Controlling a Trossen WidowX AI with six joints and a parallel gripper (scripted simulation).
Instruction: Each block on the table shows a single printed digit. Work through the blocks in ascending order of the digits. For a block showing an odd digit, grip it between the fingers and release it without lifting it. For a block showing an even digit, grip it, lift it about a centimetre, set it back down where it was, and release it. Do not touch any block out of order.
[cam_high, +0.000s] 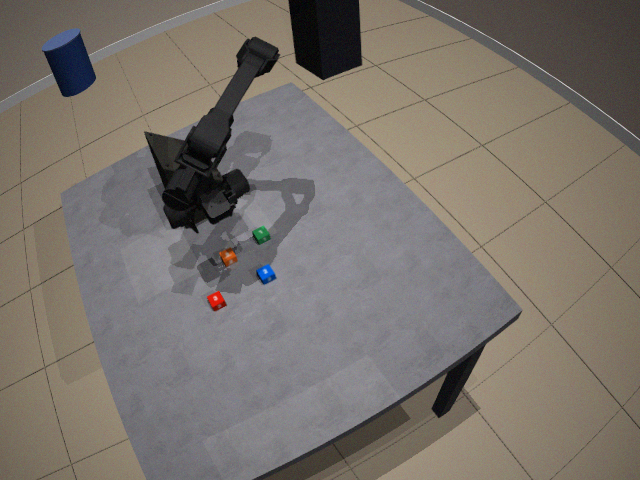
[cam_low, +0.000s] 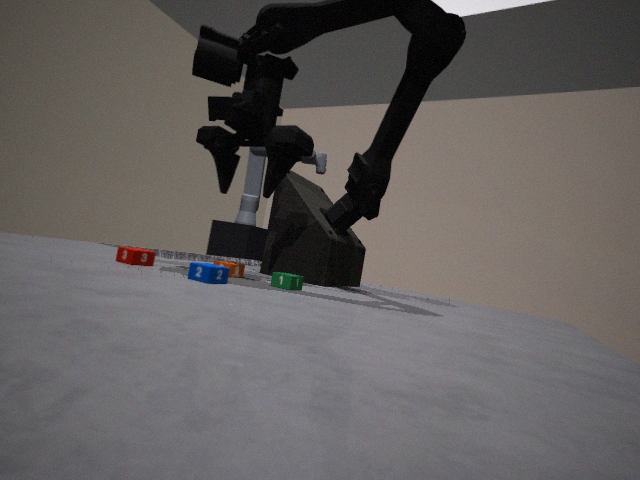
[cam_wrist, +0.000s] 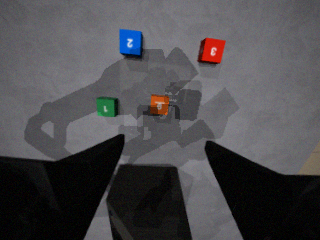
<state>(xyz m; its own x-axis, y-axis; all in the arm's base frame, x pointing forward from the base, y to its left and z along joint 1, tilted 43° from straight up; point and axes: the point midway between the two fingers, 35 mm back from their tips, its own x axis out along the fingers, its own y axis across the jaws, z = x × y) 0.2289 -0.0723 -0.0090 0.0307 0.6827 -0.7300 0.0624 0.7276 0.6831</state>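
Now: gripper tip 11 cm above the green block and 10 cm to the right of it. Round my gripper tip: orange block (11 cm below, 1 cm ahead); then blue block (11 cm below, 11 cm ahead, 5 cm to the left); then red block (11 cm below, 10 cm ahead, 8 cm to the right).
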